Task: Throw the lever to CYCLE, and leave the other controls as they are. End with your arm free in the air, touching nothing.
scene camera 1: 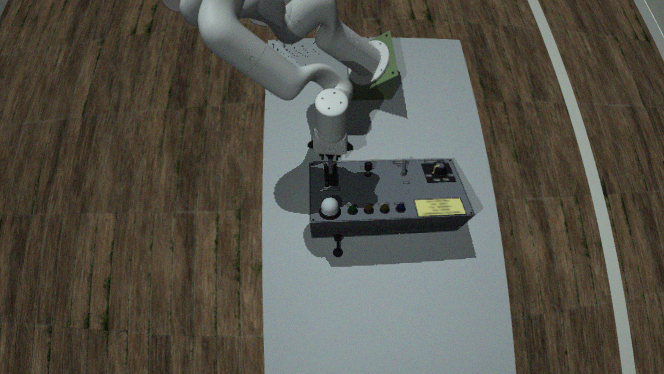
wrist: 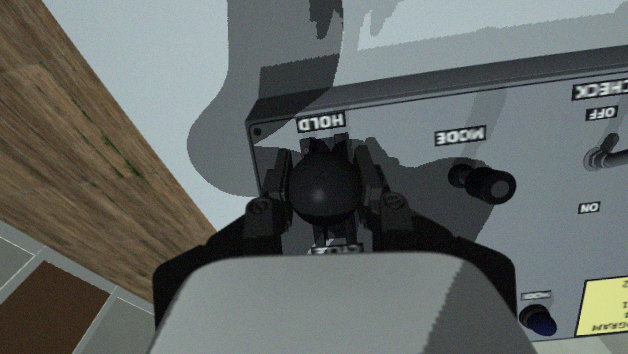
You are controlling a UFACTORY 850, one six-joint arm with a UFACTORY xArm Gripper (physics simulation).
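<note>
The control box (scene camera 1: 390,192) (wrist: 540,240) has a black ball-knobbed lever near its left end. The lever's round knob (wrist: 322,192) is between the fingers of my gripper (scene camera 1: 330,175) (wrist: 322,165), which is shut on it. The HOLD label (wrist: 321,121) shows just beyond the knob in the wrist view. A second label (wrist: 337,249) at the other end of the slot is partly covered by the gripper body and I cannot read it. Much of the lever's shaft and slot is hidden.
Right of the lever are the MODE knob (scene camera 1: 368,166) (wrist: 490,185), a toggle switch (scene camera 1: 404,167) (wrist: 602,159) and a rotary knob (scene camera 1: 439,169). A white dome (scene camera 1: 330,206), small coloured buttons and a yellow card (scene camera 1: 440,206) line the front. A black handle (scene camera 1: 338,246) projects from the front side.
</note>
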